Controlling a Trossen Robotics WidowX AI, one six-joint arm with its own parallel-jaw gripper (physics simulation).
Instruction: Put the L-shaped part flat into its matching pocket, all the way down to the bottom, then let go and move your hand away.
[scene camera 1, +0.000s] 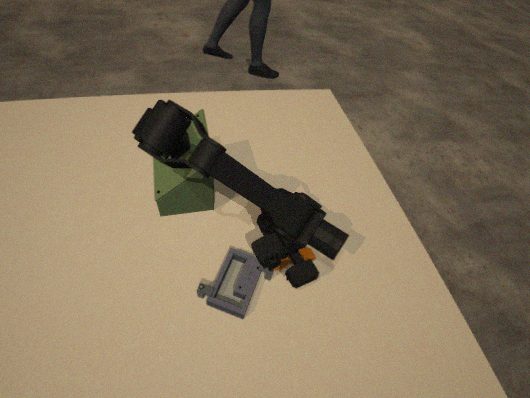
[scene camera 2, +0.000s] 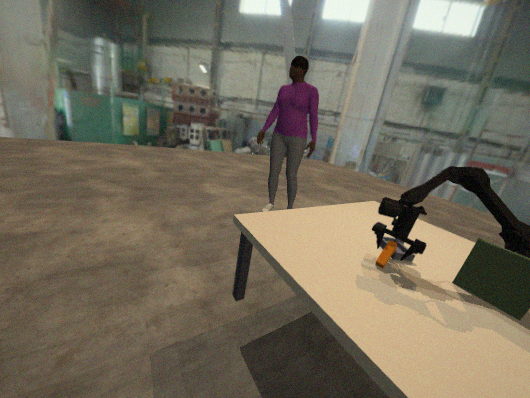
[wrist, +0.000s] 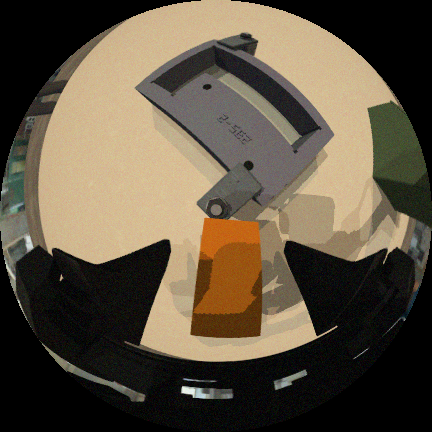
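The orange part is outside the pocket, beside the grey-purple pocket block. It shows as a narrow bar in the wrist view, so its L shape and whether it rests flat or on edge cannot be told. Its far end appears close to the block's near clamp; contact is unclear. My gripper is open, with its fingers on either side of the part and gaps on both sides. In scene camera 1 the gripper hides much of the part. The pocket holds no part.
Grey clamps stand at the block's near corner and opposite side. A green angular block is near the arm's base. A person stands beyond the table.
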